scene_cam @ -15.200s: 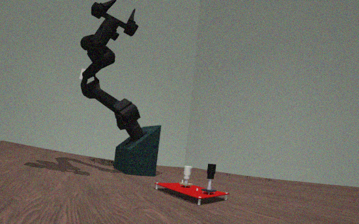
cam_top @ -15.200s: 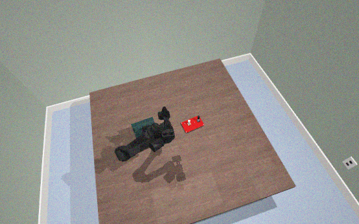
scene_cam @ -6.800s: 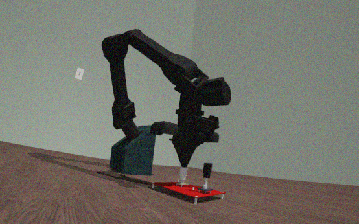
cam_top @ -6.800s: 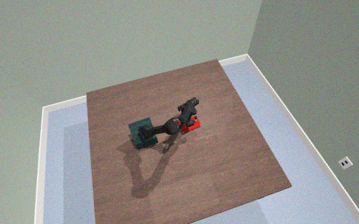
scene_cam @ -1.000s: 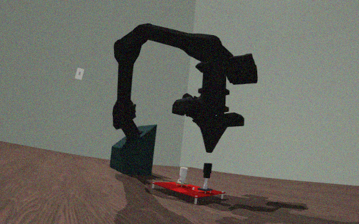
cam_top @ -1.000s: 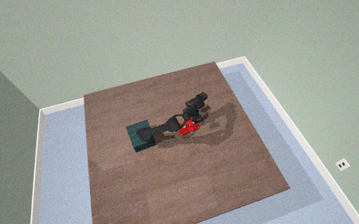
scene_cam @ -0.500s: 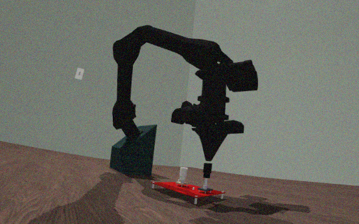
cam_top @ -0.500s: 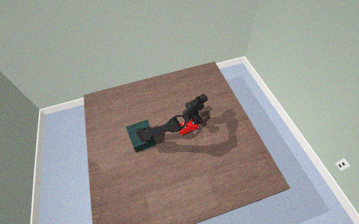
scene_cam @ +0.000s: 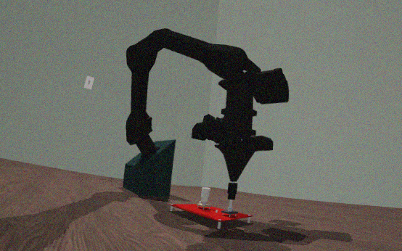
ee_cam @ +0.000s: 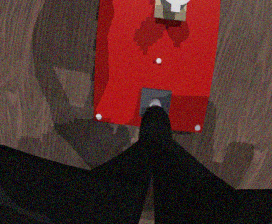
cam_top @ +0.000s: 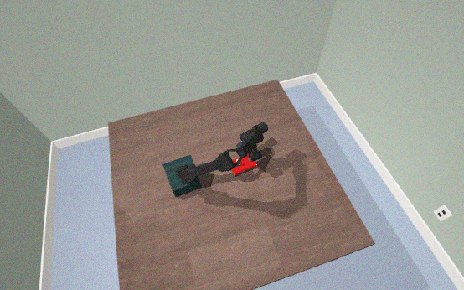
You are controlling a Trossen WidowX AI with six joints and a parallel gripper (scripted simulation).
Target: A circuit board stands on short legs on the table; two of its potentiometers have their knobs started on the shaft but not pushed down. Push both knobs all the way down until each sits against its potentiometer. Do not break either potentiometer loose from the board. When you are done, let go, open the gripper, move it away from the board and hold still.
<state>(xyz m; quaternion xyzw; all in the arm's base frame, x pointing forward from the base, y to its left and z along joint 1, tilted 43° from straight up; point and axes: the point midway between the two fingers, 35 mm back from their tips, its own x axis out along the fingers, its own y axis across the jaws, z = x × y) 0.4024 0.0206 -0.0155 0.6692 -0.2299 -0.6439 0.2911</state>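
My gripper tip is 2 cm above the black knob. Round my gripper tip: white knob (8 cm behind, 1 cm to the right, 4 cm below).
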